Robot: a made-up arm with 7 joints.
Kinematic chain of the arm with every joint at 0, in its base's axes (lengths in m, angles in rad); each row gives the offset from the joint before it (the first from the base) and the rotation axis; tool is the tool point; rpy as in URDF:
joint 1: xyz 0 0 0.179 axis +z
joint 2: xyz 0 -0.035 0.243 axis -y
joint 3: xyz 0 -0.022 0.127 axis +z
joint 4: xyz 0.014 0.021 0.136 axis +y
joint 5: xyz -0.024 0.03 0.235 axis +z
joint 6: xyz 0 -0.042 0.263 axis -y
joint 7: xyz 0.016 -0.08 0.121 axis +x
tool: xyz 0 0 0 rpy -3.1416 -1.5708 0
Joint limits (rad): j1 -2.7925..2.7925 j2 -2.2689..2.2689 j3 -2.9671..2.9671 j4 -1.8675..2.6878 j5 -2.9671..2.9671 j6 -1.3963..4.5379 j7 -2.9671..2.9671
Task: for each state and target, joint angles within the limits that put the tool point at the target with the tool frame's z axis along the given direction. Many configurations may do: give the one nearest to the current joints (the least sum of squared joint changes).
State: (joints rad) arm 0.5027 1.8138 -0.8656 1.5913 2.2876 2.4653 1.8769
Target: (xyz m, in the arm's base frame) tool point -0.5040 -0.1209 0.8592 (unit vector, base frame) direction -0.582 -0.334 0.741
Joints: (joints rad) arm 0.0204 1.6944 -0.2591 0.9119 2.4974 1.7455 1.8769
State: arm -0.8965 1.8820 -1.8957 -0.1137 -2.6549 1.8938 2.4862
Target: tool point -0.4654 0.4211 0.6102 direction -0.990 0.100 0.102
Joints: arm -0.6615 1.6984 -2.0251 -0.5459 -2.6347 2.6138 2.4862
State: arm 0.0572 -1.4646 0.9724 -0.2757 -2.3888 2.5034 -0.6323
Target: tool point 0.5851 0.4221 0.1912 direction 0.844 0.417 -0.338
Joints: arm 0.6609 -2.2689 0.6496 -0.6059 -2.9049 1.7923 -0.6323
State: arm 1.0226 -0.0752 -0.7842 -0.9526 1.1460 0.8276 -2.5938
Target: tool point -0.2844 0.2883 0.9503 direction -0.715 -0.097 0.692
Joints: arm 1.6785 -1.0669 -0.8962 -1.2530 1.7352 1.6013 -2.5938
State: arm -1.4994 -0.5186 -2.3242 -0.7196 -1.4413 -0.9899 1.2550
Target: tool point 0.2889 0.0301 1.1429 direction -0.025 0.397 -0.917
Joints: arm -1.0412 0.0584 -1.9295 -0.3644 -2.2254 -0.9749 1.2550
